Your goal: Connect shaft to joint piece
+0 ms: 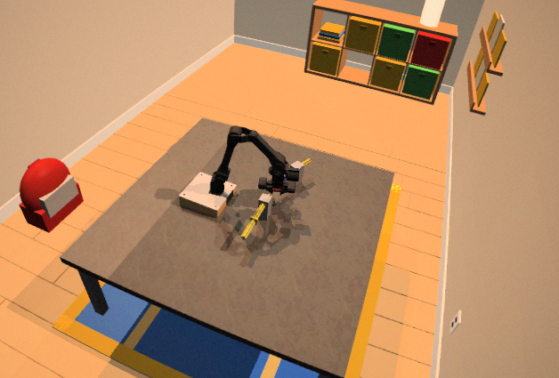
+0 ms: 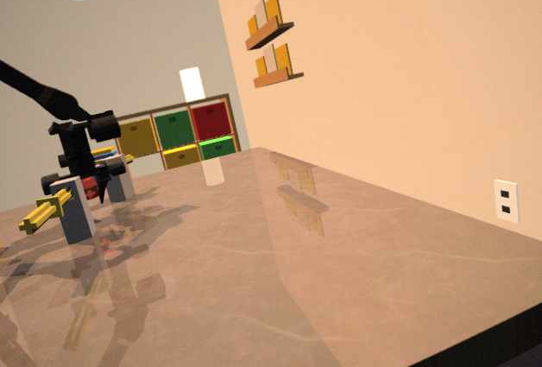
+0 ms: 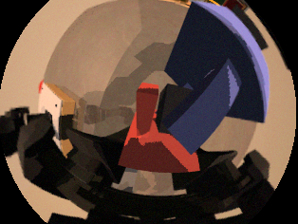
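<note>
Right now the red square joint piece is 50 mm above my gripper tip.
</note>
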